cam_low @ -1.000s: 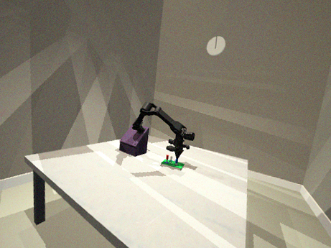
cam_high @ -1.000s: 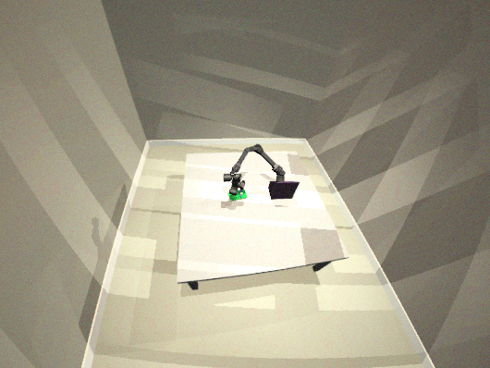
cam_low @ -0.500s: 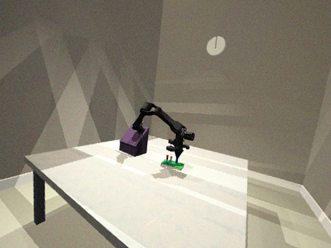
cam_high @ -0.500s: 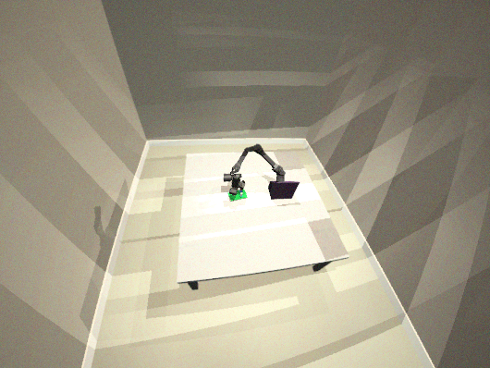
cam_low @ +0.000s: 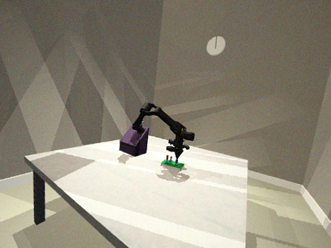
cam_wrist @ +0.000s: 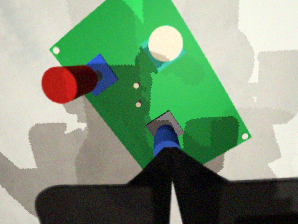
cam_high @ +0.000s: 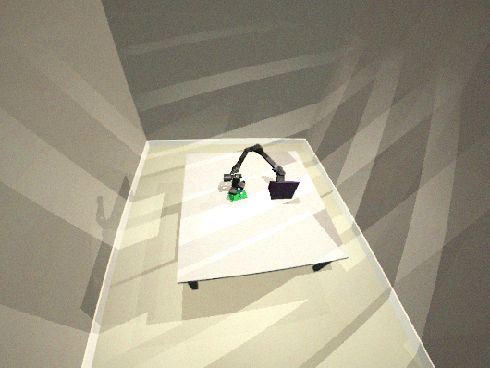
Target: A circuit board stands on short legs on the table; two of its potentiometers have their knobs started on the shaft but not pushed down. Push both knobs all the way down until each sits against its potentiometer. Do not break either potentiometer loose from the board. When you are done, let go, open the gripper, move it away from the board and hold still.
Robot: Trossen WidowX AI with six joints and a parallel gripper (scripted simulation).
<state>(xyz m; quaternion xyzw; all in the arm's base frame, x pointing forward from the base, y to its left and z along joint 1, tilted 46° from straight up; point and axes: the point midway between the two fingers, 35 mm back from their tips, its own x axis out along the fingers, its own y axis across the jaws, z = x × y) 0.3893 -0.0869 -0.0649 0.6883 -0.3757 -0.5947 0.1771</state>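
Right now the blue knob is 20 mm below my gripper tip. Round my gripper tip: beige knob (60 mm behind, 20 mm to the left, 20 mm below).
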